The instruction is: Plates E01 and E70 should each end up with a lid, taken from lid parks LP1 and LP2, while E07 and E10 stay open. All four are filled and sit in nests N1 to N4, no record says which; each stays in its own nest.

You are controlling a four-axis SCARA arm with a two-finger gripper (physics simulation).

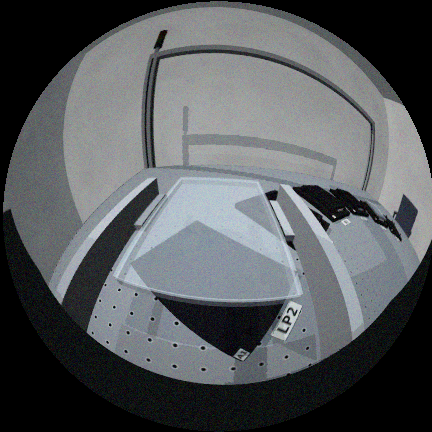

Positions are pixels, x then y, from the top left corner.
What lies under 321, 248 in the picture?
My gripper.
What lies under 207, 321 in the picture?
A lid park LP2.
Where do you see a clear lid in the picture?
At 216, 241
